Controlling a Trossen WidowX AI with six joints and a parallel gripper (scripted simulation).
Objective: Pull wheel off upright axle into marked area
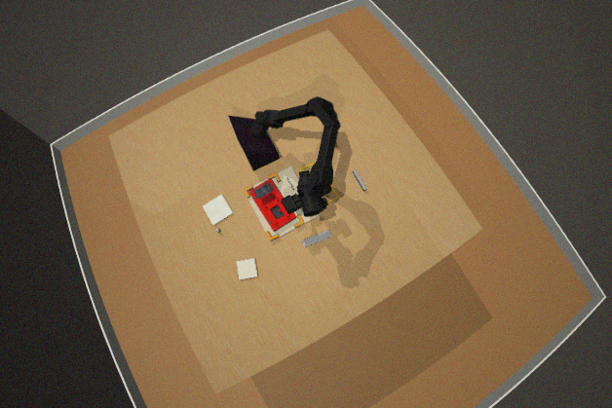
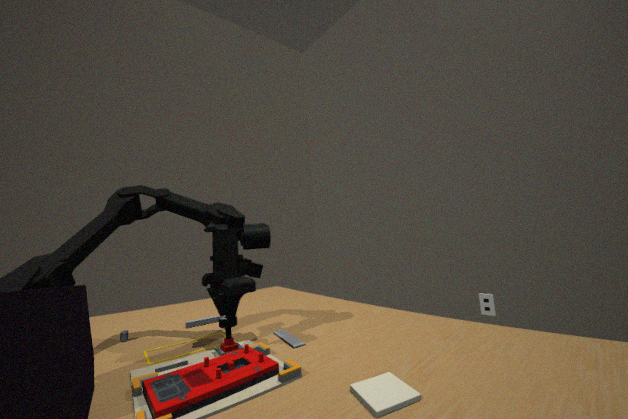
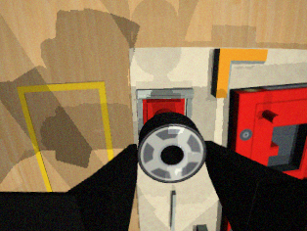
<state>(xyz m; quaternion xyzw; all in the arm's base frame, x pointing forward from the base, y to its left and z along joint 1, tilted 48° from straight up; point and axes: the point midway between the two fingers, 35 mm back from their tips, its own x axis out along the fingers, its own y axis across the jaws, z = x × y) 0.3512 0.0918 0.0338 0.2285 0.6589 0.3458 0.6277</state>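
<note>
My gripper tip is 3 cm above the upright axle. The rest, counted from my gripper tip: small grey block: 23 cm behind, 22 cm to the left, 6 cm below; wheel: right at my gripper tip.
</note>
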